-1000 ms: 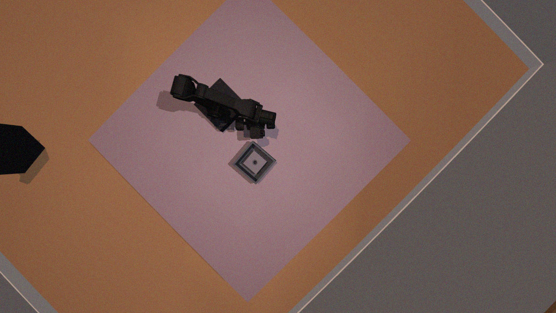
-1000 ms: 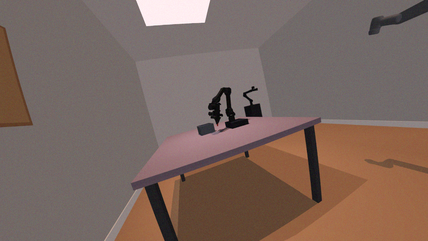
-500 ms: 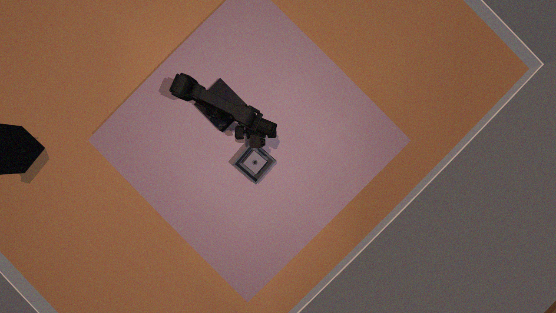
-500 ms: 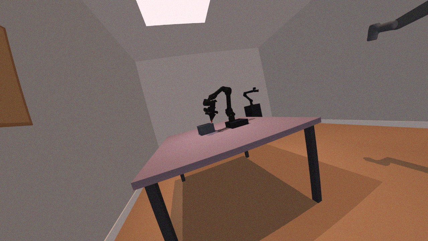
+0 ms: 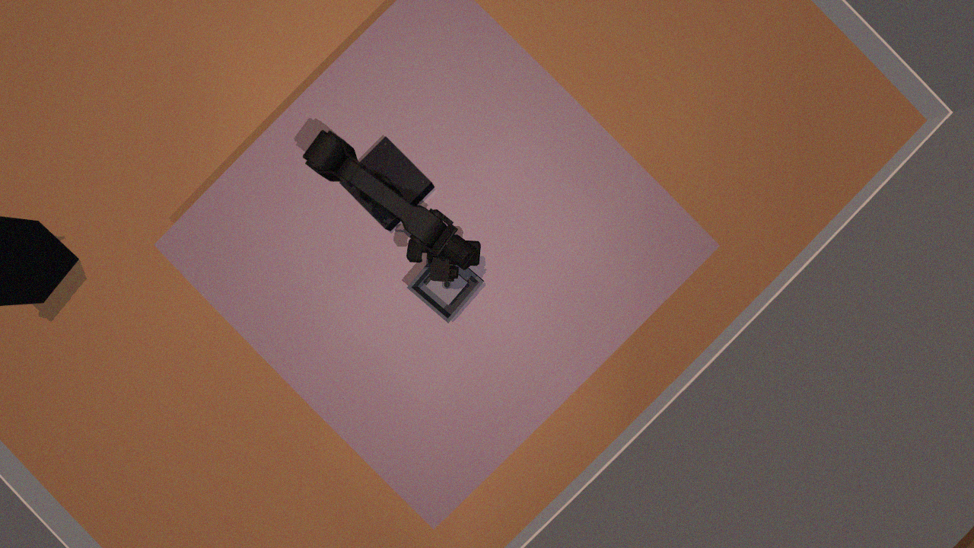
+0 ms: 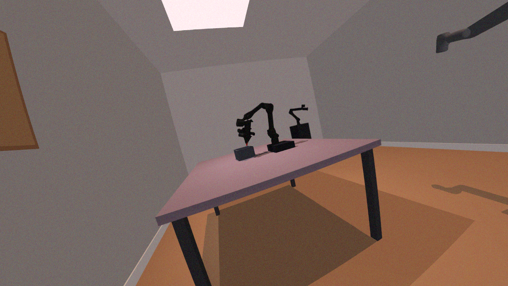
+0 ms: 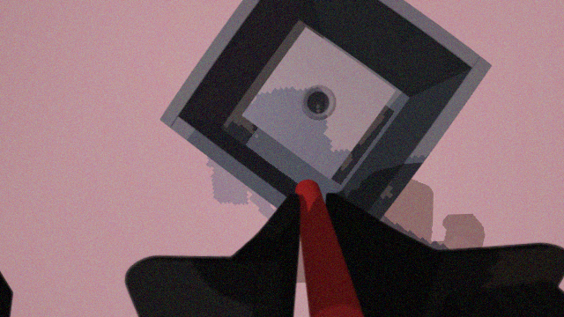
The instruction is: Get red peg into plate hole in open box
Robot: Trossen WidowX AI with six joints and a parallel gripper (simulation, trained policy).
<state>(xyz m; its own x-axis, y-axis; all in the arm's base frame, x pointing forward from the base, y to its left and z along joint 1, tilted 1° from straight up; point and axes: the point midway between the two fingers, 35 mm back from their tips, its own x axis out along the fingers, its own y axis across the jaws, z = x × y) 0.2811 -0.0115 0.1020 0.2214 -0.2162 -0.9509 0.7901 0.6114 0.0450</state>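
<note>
Right now the grey box is 110 mm below my gripper tip, 60 mm to the right of it and 30 mm ahead of it. From my gripper tip the other things lie so: red peg 20 mm above, 10 mm to the left, 10 mm behind.
</note>
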